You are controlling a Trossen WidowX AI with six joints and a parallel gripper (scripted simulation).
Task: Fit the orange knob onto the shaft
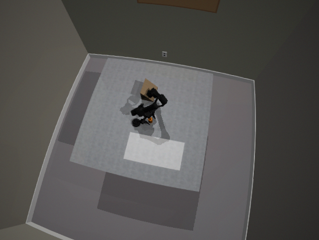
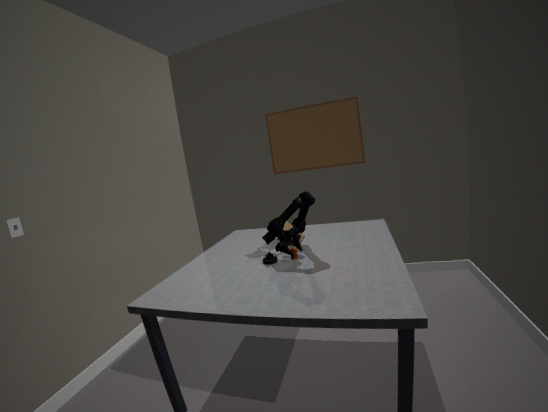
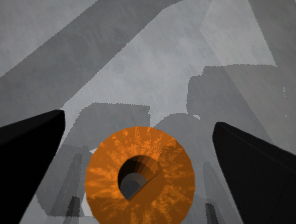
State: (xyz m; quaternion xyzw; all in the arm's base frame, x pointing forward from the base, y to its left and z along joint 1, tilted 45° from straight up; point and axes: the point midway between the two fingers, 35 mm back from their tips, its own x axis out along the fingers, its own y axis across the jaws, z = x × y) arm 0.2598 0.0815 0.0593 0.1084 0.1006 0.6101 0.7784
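The orange knob is 1 cm behind my gripper tip and 3 cm to the right of it. Round my gripper tip: round pedestal (5 cm ahead, 16 cm to the right).
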